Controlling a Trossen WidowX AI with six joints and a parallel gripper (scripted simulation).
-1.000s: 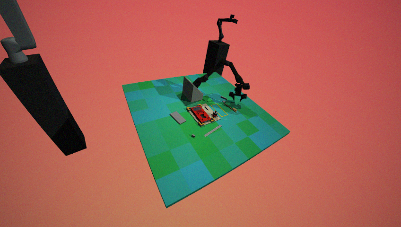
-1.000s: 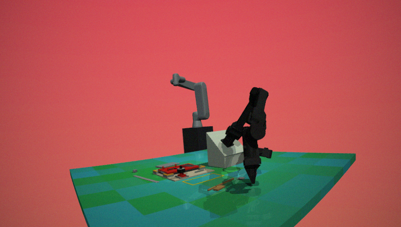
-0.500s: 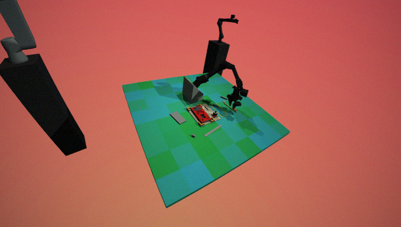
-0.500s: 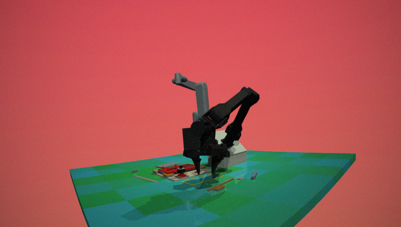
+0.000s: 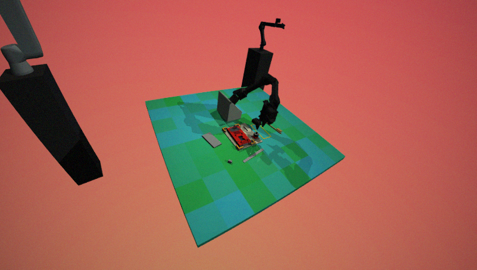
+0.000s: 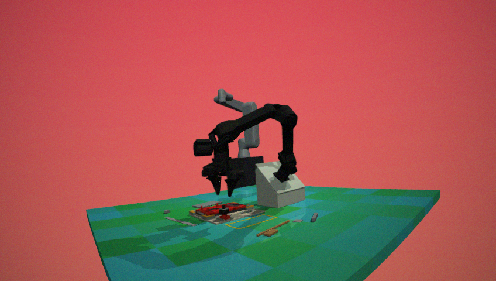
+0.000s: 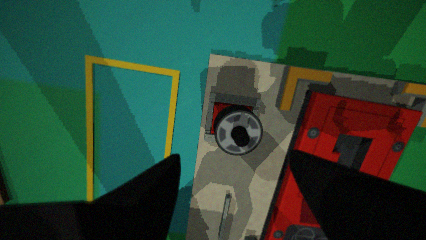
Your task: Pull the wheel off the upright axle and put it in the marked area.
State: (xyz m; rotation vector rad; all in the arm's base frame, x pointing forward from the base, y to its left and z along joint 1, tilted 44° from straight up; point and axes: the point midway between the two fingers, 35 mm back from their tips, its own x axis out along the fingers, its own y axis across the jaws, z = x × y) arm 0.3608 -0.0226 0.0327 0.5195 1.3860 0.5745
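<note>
The dark wheel is 60 mm below my gripper tip, 10 mm to the right of it and 10 mm behind it. The rest, counted from my gripper tip: wooden stick (230 mm to the left, 100 mm below, 20 mm behind); grey strip (150 mm to the right, 130 mm ahead, 100 mm below).
</note>
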